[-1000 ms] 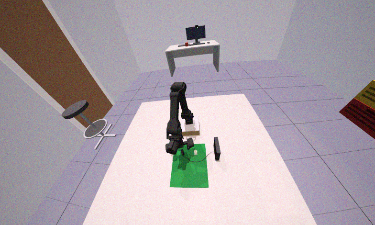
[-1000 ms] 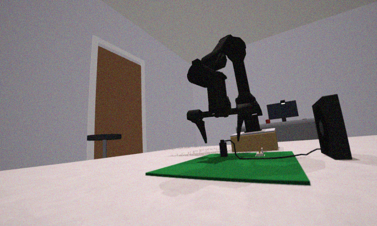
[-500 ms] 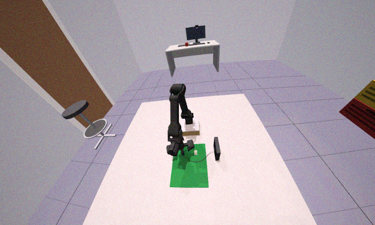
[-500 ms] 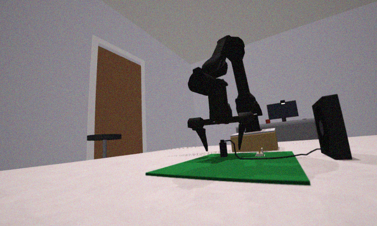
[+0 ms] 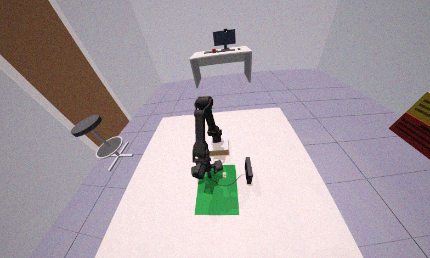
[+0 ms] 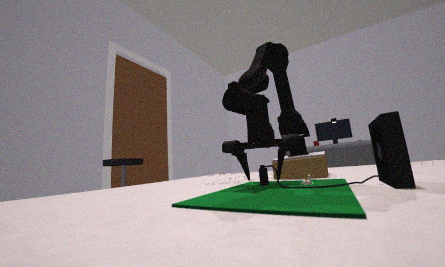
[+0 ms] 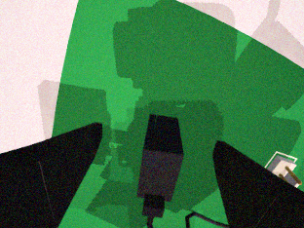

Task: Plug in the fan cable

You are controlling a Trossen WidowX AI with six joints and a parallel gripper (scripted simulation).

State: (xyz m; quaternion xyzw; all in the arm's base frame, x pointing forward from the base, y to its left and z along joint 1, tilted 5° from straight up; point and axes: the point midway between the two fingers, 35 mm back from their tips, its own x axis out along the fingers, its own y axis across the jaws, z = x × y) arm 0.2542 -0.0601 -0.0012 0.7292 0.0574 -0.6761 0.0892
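Now: the pale four-pin header 100 mm to the left of my gripper tip and 20 mm below it. From my gripper tip the other things lie so: black plug (10 mm ahead, 10 mm above); green board (80 mm ahead, 50 mm to the left, 30 mm below); black fan (10 mm ahead, 240 mm to the left, 40 mm above).
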